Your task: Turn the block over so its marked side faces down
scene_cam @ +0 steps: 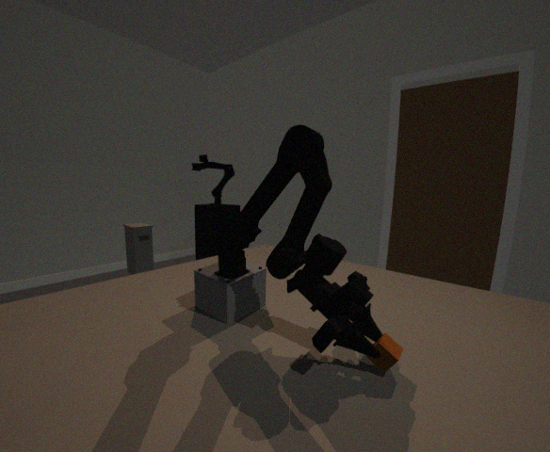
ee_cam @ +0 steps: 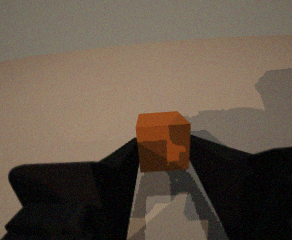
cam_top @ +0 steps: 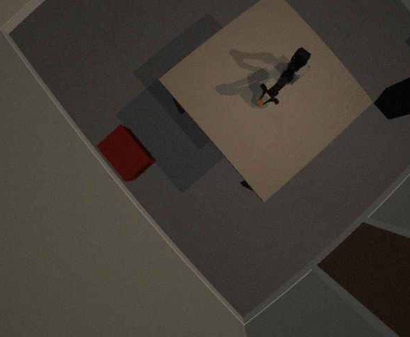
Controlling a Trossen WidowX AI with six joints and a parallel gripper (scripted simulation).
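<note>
Right now the orange block is 20 mm below my gripper tip.
</note>
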